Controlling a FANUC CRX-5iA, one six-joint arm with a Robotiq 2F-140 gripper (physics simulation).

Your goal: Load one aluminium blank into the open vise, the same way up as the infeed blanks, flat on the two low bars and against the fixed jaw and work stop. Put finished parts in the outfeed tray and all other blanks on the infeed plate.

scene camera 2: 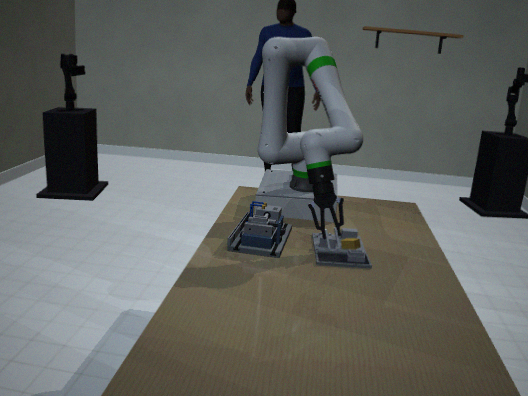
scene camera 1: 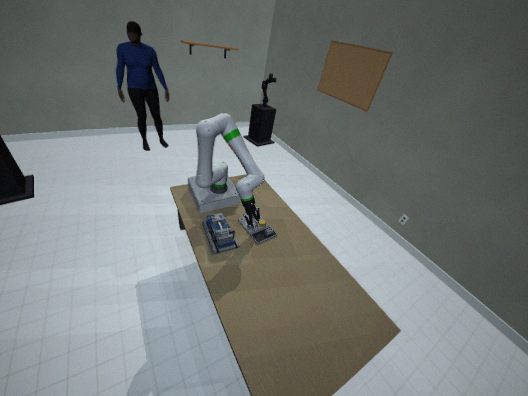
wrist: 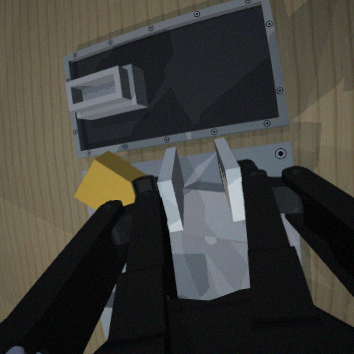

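Where they show: gripper, between the fingertips: (scene camera 2: pixel 333 247) (scene camera 1: pixel 256 228) (wrist: pixel 198 161); arm's base, origin of its link: (scene camera 2: pixel 305 186) (scene camera 1: pixel 218 187).
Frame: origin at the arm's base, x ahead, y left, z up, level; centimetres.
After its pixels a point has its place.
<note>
My gripper (wrist: pixel 198 161) @(y 5.1, x 48.3, z -8.8 cm) (scene camera 2: pixel 329 233) (scene camera 1: pixel 252 220) @(y 5.1, x 48.3, z -8.8 cm) is down over the grey infeed plate (wrist: pixel 261 154) @(y 0.5, x 47.8, z -10.1 cm) (scene camera 2: pixel 317 249) @(y -0.7, x 47.9, z -10.1 cm) and is shut on an aluminium blank (wrist: pixel 207 218) @(y 4.7, x 44.3, z -6.5 cm), one pad on each side of it. A yellow block (wrist: pixel 102 179) @(y 11.7, x 48.5, z -5.6 cm) (scene camera 2: pixel 350 243) @(y 10.9, x 49.1, z -6.7 cm) (scene camera 1: pixel 262 222) @(y 11.3, x 47.5, z -5.9 cm) lies at the plate's edge, just left of my fingers. The dark outfeed tray (wrist: pixel 239 127) @(y 1.7, x 50.1, z -9.7 cm) lies beyond the plate and holds one grey finished part (wrist: pixel 102 92) @(y 11.7, x 55.6, z -8.2 cm) with a pocket. The blue-grey vise (scene camera 2: pixel 260 232) @(y -22.0, x 49.3, z -3.9 cm) (scene camera 1: pixel 219 232) stands to the left of the plate on the brown table.
The robot's grey base (scene camera 2: pixel 276 187) @(y -13.5, x 1.6, z -0.7 cm) stands behind the vise and plate. A person in blue (scene camera 1: pixel 140 81) stands on the floor beyond the table. Black camera pedestals (scene camera 2: pixel 70 153) (scene camera 2: pixel 500 172) stand on both sides of the room.
</note>
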